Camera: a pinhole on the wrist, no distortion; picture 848 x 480 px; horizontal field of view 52.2 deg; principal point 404.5 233.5 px. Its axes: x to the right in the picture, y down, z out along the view. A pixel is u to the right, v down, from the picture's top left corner.
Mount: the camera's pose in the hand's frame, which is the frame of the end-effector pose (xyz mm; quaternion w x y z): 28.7 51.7 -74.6 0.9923 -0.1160 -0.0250 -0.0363
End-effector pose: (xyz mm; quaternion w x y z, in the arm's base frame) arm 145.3 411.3 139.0 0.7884 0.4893 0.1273 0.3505
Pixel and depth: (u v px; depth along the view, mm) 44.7 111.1 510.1
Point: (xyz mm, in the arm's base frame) 176.7 10.9 415.3
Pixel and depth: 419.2 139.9 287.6
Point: 237.0 303.8 321.2
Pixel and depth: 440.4 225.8 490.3
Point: 317.1 198.9 478.2
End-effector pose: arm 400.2 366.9 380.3 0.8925 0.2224 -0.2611 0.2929
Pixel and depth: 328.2 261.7 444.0
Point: 153.7 287.5 674.4
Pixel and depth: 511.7 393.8 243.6
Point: 288.9 413.1 565.5
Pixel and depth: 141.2 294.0 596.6
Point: -37.7 206.6 707.1
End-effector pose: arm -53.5 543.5 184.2 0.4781 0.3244 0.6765 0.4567
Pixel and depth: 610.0 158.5 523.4
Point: 330.4 839.0 195.0
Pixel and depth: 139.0 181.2 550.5
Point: 433.8 599.2 331.3
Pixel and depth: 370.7 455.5 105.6
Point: -40.3 608.0 269.0
